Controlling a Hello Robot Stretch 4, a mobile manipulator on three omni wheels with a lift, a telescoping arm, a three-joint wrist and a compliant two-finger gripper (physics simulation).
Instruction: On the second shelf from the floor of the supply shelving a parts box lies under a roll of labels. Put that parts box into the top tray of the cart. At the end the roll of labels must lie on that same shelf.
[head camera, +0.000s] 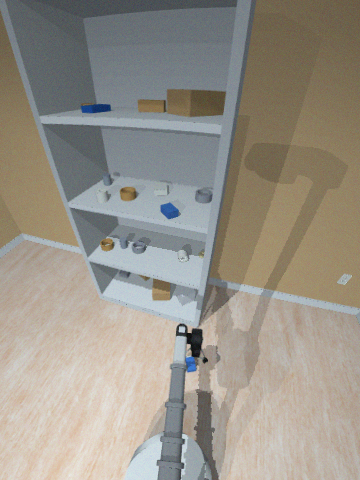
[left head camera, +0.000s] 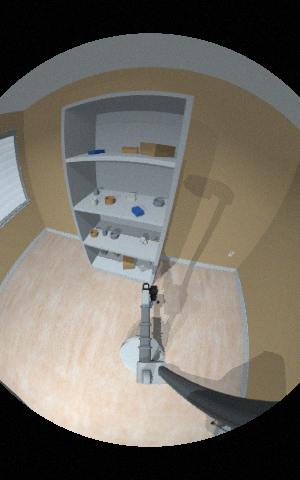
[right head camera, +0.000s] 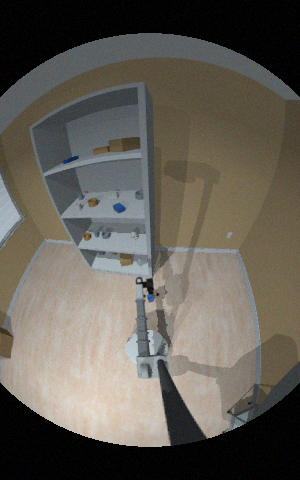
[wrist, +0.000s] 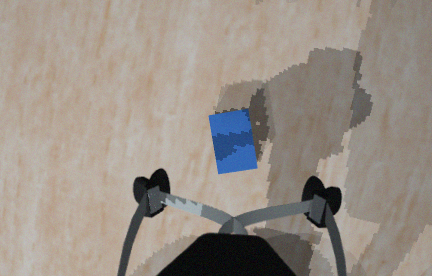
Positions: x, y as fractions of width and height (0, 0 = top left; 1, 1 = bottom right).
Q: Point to my gripper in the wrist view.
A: At 0.55, 0.68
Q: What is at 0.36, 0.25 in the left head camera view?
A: A grey supply shelving.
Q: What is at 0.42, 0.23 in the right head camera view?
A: A grey supply shelving.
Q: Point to a grey supply shelving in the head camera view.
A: At 0.18, 0.13
